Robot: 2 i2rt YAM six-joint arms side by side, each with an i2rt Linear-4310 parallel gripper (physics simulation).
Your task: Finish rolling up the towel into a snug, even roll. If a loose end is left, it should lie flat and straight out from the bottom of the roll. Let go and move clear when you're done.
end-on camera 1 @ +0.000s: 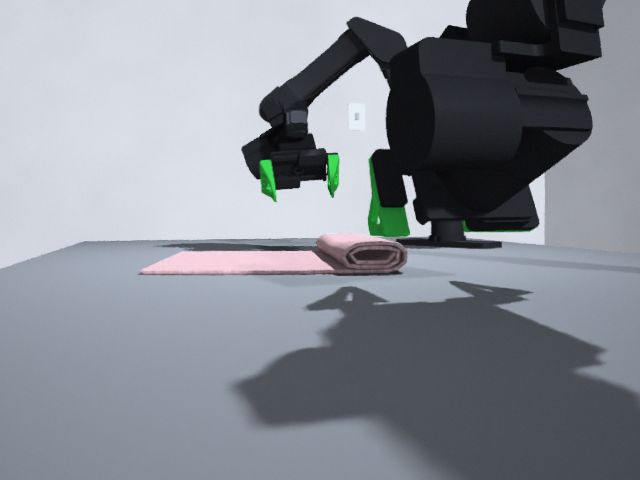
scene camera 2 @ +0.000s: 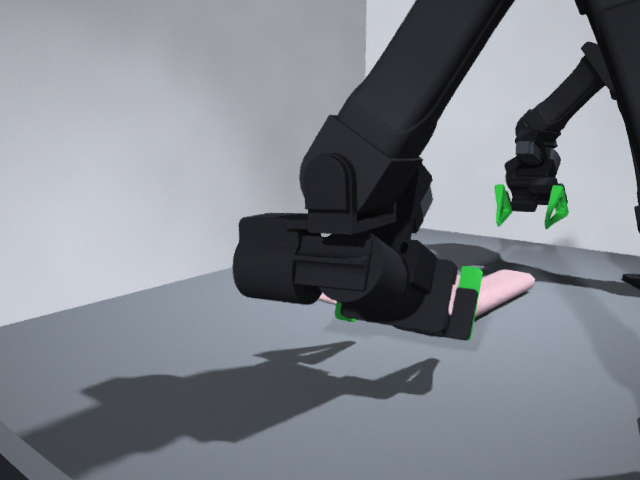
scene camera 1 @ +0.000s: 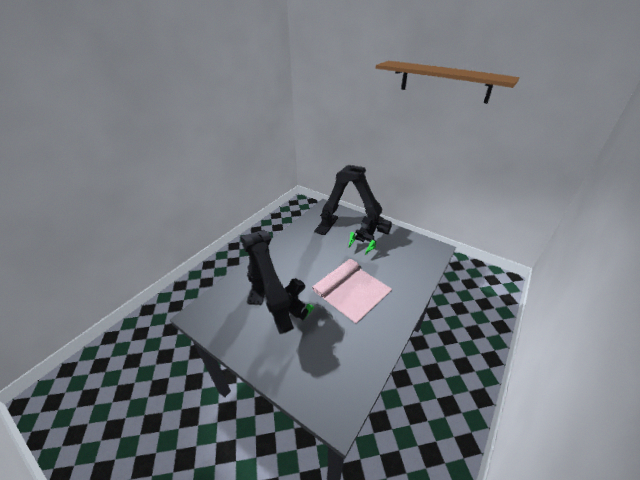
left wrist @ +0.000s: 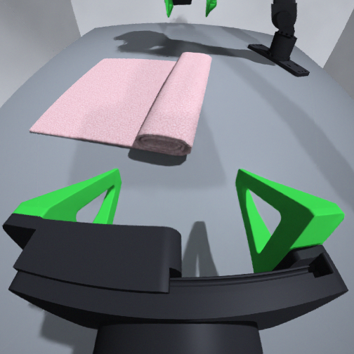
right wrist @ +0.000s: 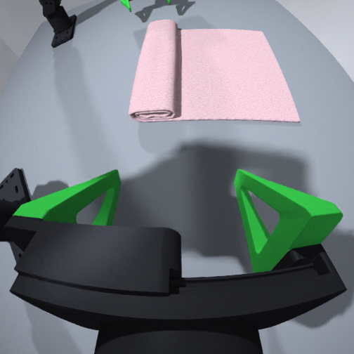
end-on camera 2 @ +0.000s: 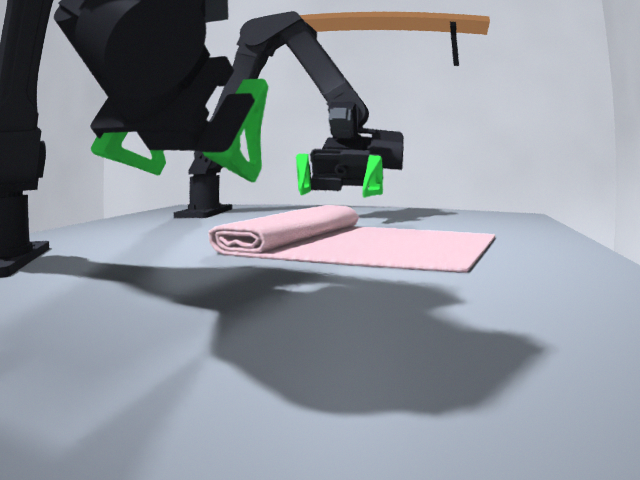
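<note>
The pink towel is partly rolled. Its roll (scene camera 1: 336,279) (end-on camera 1: 336,245) (end-on camera 2: 297,226) (left wrist: 177,100) (right wrist: 155,70) is flattened, with an oval end, a hollow core and a wavy inner layer in end-on camera 2. The towel's unrolled sheet (scene camera 1: 361,294) (end-on camera 1: 232,262) (end-on camera 2: 413,248) (left wrist: 110,100) (right wrist: 225,75) lies flat and straight out from the roll's bottom. My left gripper (scene camera 1: 359,249) (end-on camera 2: 334,195) (left wrist: 178,175) is open and empty, above the table off one roll end. My right gripper (scene camera 2: 522,226) (end-on camera 1: 303,198) (right wrist: 177,175) is open and empty off the other end. Neither touches the towel.
The grey table (scene camera 1: 382,356) carries both arm bases; the left base (end-on camera 2: 203,209) shows in end-on camera 2. Arm shadows fall beside the towel. A wooden shelf (scene camera 1: 447,72) hangs on the wall. A checkered floor surrounds the table.
</note>
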